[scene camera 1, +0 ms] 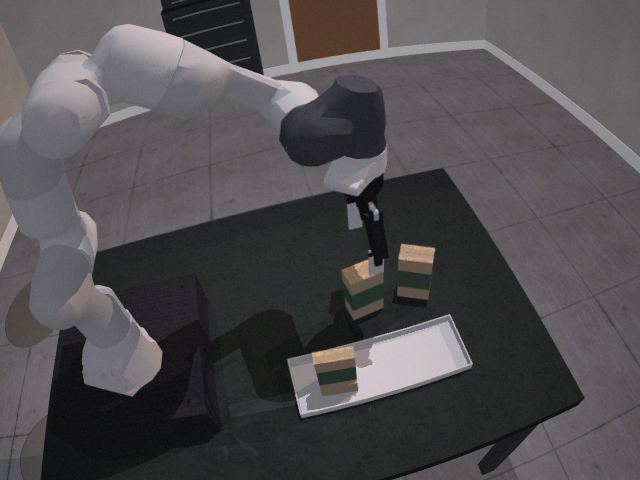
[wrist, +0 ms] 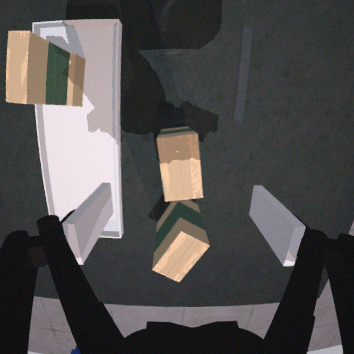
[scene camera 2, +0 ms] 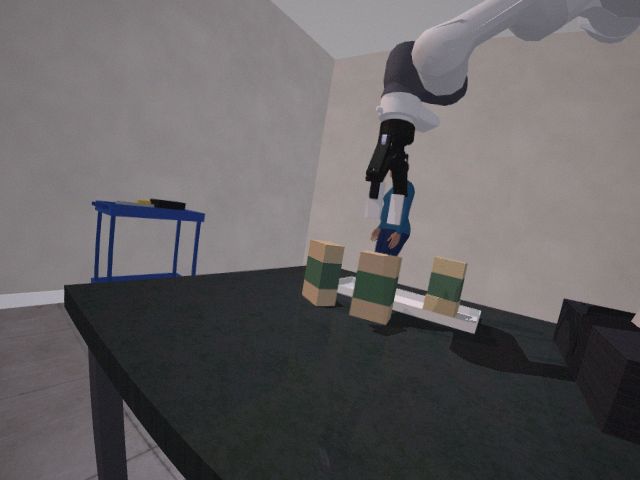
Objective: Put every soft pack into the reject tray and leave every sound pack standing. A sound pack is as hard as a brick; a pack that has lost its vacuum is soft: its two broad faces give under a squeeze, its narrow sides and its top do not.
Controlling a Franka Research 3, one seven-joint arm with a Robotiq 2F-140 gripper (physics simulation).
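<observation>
Three tan packs with green bands stand upright. One pack (scene camera 1: 336,376) (scene camera 2: 444,287) (wrist: 58,75) stands in the white reject tray (scene camera 1: 413,356) (scene camera 2: 448,323) (wrist: 75,155), at the end nearer the robot base. A second pack (scene camera 1: 364,295) (scene camera 2: 375,287) (wrist: 180,167) stands on the table beside the tray. A third pack (scene camera 1: 414,279) (scene camera 2: 322,273) (wrist: 181,256) stands farther from the base, apart from the second and turned at another angle. My gripper (scene camera 1: 365,240) (scene camera 2: 384,211) (wrist: 181,199) is open and empty, above the two table packs. Softness does not show.
The dark base block (scene camera 1: 155,310) (scene camera 2: 615,366) stands on the table (scene camera 1: 248,242) (scene camera 2: 310,387). A blue cart (scene camera 2: 155,212) and a person (scene camera 2: 405,204) are beyond the table. A dark drawer cabinet (scene camera 1: 211,31) stands at the wall.
</observation>
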